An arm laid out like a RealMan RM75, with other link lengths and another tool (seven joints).
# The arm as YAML. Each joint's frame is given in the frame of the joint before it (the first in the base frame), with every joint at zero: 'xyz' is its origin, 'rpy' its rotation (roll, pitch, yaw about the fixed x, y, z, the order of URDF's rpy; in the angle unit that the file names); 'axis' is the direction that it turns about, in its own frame. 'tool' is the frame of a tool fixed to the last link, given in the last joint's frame.
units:
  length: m
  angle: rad
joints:
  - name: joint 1
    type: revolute
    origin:
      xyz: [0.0, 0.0, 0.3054]
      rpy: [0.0, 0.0, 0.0]
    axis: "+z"
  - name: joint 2
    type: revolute
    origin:
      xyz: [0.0, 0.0, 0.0]
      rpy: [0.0, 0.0, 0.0]
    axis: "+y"
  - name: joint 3
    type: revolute
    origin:
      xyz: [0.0, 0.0, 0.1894]
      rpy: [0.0, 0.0, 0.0]
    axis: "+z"
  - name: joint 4
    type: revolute
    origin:
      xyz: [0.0, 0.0, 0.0]
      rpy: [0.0, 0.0, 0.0]
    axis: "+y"
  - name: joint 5
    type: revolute
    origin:
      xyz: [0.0, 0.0, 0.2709]
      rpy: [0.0, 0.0, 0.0]
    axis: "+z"
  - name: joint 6
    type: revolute
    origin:
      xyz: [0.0, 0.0, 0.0]
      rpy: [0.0, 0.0, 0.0]
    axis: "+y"
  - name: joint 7
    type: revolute
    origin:
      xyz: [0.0, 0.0, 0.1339]
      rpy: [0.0, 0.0, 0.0]
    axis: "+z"
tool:
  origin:
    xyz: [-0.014, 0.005, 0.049]
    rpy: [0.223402, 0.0, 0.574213]
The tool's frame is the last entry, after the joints.
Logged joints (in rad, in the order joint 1, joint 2, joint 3, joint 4, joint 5, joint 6, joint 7), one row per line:
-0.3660, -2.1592, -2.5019, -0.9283, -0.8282, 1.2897, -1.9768
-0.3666, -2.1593, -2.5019, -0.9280, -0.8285, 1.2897, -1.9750
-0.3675, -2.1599, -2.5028, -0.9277, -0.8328, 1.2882, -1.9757
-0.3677, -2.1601, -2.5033, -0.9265, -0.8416, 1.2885, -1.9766
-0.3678, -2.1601, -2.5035, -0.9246, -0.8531, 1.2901, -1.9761
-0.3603, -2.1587, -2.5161, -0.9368, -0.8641, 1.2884, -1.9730
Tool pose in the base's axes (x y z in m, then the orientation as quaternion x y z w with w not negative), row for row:
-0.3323, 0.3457, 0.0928, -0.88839, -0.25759, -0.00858, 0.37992
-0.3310, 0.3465, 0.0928, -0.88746, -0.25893, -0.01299, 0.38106
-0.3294, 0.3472, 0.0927, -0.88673, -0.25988, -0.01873, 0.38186
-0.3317, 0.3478, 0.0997, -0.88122, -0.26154, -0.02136, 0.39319
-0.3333, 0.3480, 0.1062, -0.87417, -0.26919, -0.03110, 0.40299
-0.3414, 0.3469, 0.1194, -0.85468, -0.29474, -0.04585, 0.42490
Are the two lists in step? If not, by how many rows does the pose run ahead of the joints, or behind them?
The pose runs 2 rows ahead of the joints: the pose in row i belongs to the joints in row i + 2.
